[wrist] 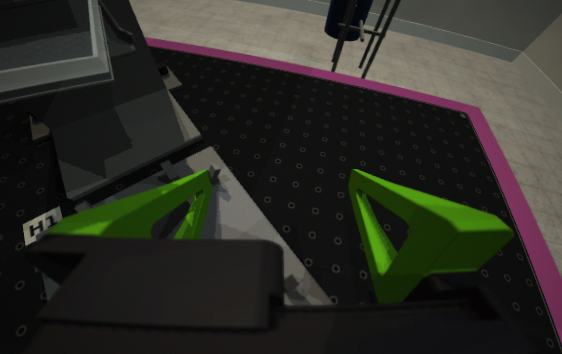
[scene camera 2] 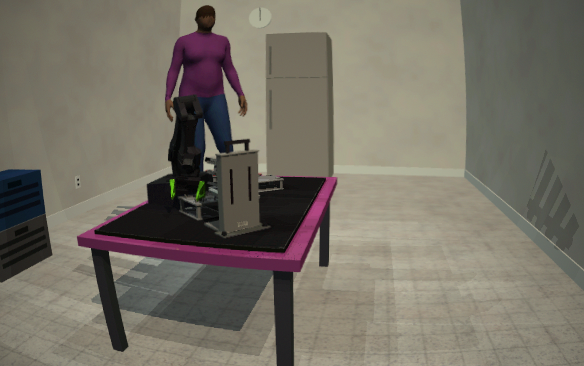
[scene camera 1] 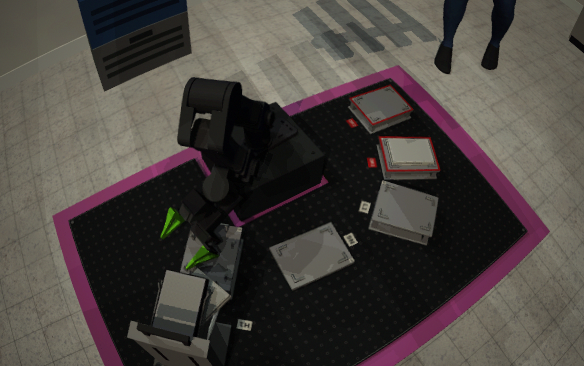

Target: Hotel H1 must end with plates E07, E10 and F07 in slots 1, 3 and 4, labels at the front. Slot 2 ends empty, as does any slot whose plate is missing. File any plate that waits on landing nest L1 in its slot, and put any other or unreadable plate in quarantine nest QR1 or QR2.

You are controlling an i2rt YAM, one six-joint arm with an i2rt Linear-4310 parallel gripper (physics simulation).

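Places are measured from the arm's base along level axes (x ahead, y left, z up), in centimetres.
Pixels of known places: gripper, fingertip midpoint: (wrist: 280, 177) (scene camera 2: 183, 199) (scene camera 1: 173, 253); arm's base, link origin: (scene camera 1: 258, 144).
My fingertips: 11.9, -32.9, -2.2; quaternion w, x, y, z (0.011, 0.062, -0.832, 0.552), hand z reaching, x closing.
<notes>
Ahead of a thing's pixels: the offset from my fingertips to its top centre, as dx, dy, dz. "*": to the spot under its first point.
Hotel H1 (scene camera 1: 172, 346) (scene camera 2: 239, 195) (wrist: 95, 150) stands at the table's lower left in the first scene view. A pale piece @[+17.6, -6.6, +16.0] (scene camera 1: 182, 295) shows at its top and a pale-rimmed piece @[+17.7, -5.7, +5.9] (wrist: 102, 62) in the wrist view. Slot contents and plate labels cannot be read. My gripper (scene camera 1: 175, 253) (scene camera 2: 185, 199) (wrist: 280, 177) is open and empty, beside the hotel, with one finger over the grey pegged platform @[+4.5, +7.1, +0.5] (scene camera 1: 232, 245) (wrist: 237, 215). Landing nest L1 @[+23.0, +52.4, -1.5] (scene camera 1: 407, 207) bears no plate. A white plate @[+11.1, +66.8, -1.7] (scene camera 1: 411, 151) lies on the nearer red-rimmed quarantine nest @[* +8.8, +59.3, -6.6] (scene camera 1: 384, 168); the farther one @[-7.0, +74.3, -2.5] (scene camera 1: 382, 102) bears none.
A low grey nest @[+16.5, +27.2, -5.3] (scene camera 1: 312, 255) lies mid-table beside a small white label @[* +18.7, +37.5, -7.1] (scene camera 1: 350, 239). The arm's black base (scene camera 1: 285, 175) stands behind it. The magenta table edge (scene camera 1: 80, 280) (scene camera 2: 190, 255) (wrist: 390, 90) borders the black mat. A person (scene camera 2: 206, 65) stands beyond the table.
</notes>
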